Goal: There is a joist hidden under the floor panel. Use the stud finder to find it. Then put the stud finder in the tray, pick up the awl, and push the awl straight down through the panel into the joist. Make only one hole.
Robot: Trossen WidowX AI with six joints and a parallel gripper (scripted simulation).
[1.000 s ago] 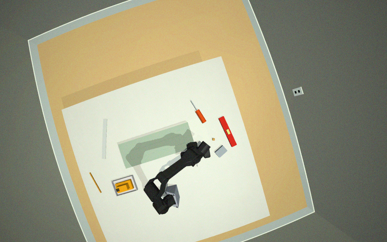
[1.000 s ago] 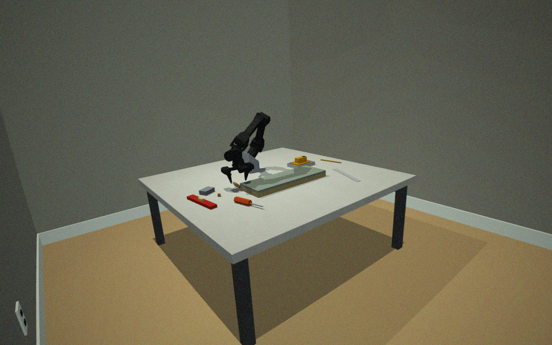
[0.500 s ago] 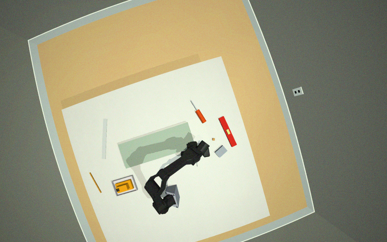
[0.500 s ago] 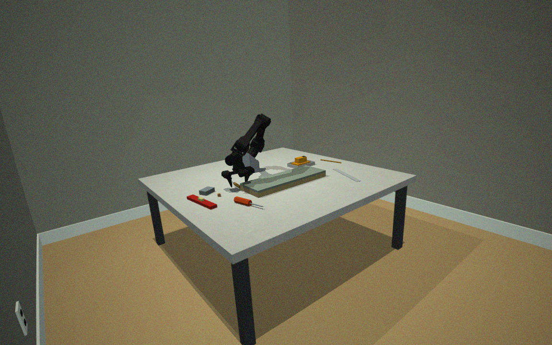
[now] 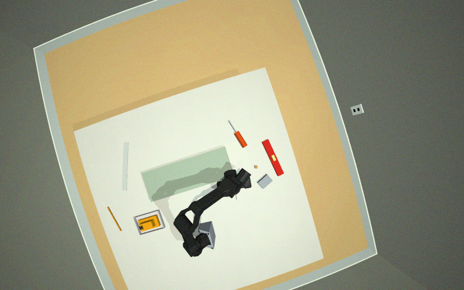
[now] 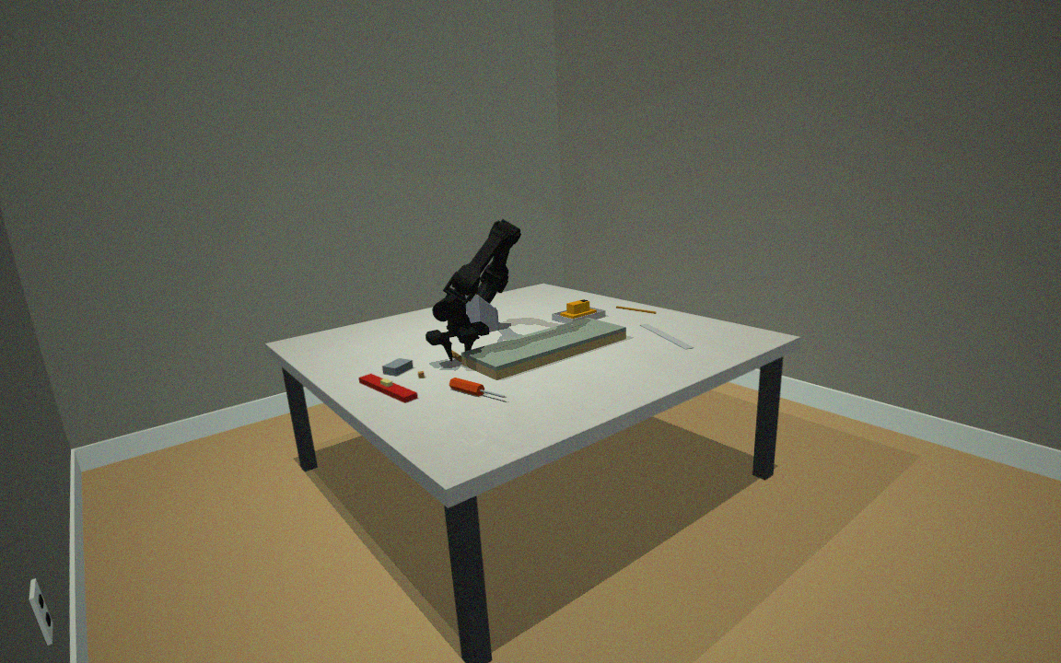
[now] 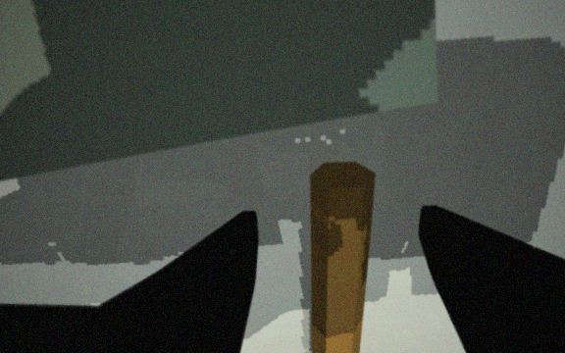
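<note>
My gripper tip is now 50 mm past the awl and 10 mm to the right of it. The rest, counted from my gripper tip: red level: 280 mm to the right, 50 mm ahead, 10 mm above; then grey block: 180 mm to the right, 60 mm behind, 10 mm above; then small brown cube: 160 mm to the right, 40 mm ahead.
</note>
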